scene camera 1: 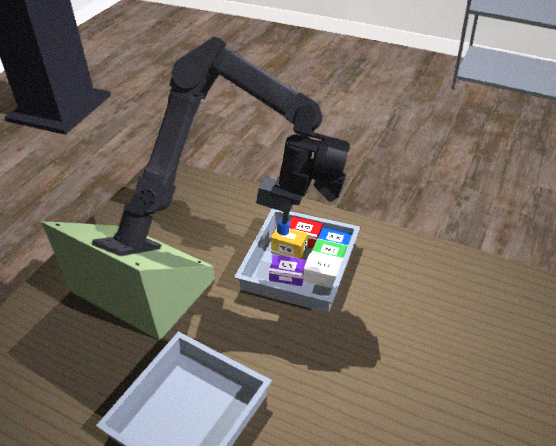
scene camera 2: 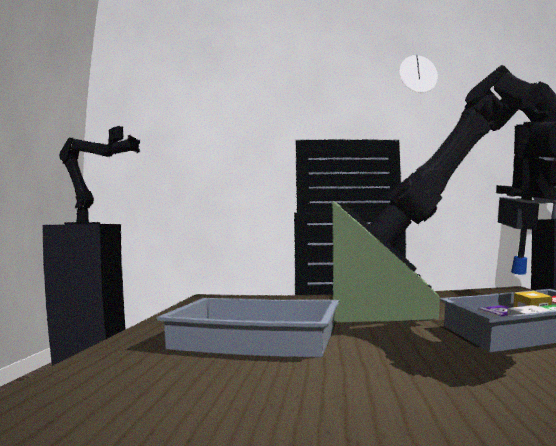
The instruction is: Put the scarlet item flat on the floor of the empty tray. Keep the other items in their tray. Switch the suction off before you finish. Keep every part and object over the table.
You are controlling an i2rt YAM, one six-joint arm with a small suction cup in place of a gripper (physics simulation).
Observation:
In view: a tray (scene camera 1: 188, 387), a tray (scene camera 1: 253, 273), a yellow box (scene camera 1: 294, 245) and a white box (scene camera 1: 319, 270).

